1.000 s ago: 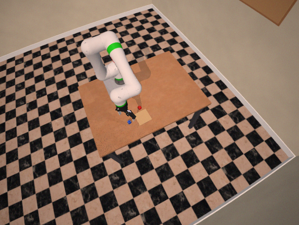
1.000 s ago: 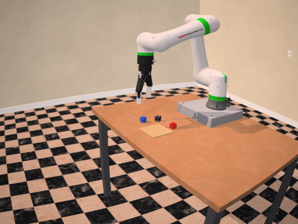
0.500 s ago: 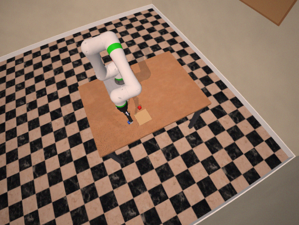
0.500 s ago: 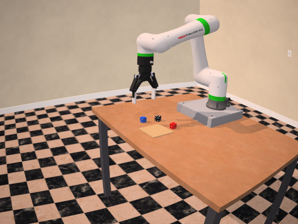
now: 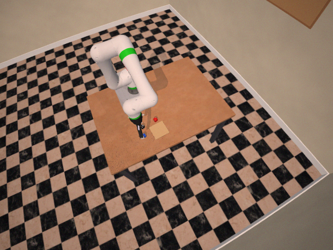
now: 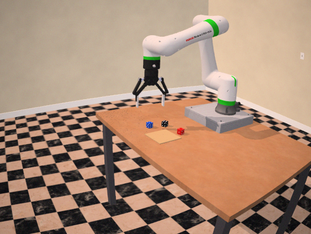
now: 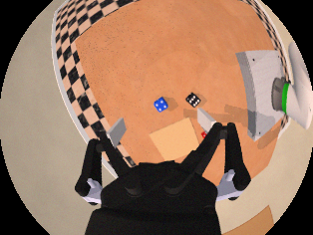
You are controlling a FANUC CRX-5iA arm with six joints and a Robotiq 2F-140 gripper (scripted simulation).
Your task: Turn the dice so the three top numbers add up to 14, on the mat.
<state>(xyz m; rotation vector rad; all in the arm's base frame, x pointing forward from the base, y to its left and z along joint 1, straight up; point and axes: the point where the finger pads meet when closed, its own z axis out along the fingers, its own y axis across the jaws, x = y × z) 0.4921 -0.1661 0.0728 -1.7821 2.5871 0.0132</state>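
The blue die is 120 mm below my hand. Also, from my hand: tan mat: 140 mm to the left, 130 mm below, 20 mm ahead; then black die: 120 mm below, 90 mm behind, 30 mm to the left; then red die: 170 mm to the left, 120 mm below, 90 mm behind.
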